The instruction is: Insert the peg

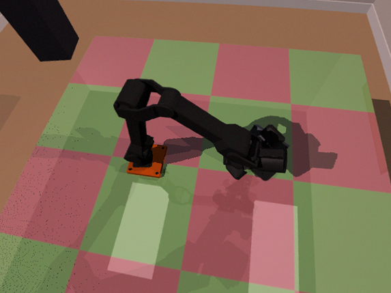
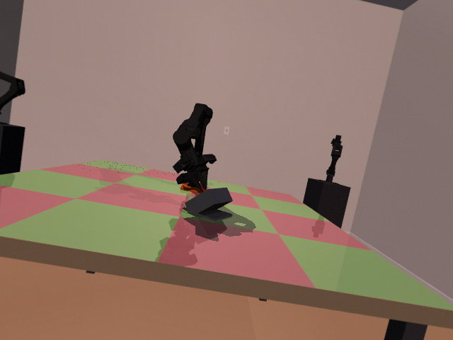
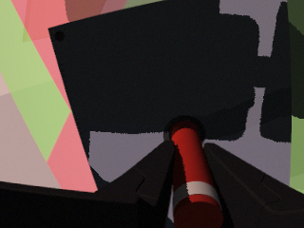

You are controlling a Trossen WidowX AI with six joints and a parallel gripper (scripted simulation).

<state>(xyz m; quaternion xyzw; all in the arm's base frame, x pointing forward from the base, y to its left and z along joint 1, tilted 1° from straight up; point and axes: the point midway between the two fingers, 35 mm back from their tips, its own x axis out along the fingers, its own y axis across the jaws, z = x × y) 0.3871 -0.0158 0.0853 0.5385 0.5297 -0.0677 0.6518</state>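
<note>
Now: gripper tip 10 mm to the left of the dark red peg, 10 mm below it and 10 mm past it. Round my gripper tip: grey sloped panel: 30 mm below, 20 mm to the left, 20 mm ahead.
</note>
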